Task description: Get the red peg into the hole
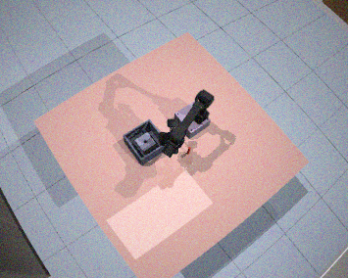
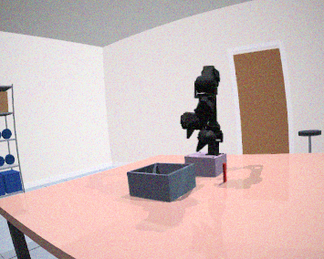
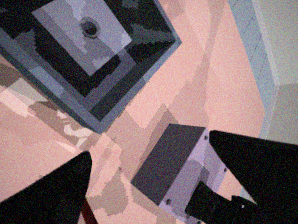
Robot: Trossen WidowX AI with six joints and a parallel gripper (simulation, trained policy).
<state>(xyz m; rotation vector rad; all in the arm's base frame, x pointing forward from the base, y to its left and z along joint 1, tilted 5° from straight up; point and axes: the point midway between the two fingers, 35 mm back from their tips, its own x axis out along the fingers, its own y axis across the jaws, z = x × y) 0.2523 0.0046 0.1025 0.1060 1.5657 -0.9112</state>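
Now: gripper tip 13 cm above the red peg, 11 cm to the right of it and 7 cm past it. Round my gripper tip: grey box: 14 cm below, 10 cm ahead, 9 cm to the right.
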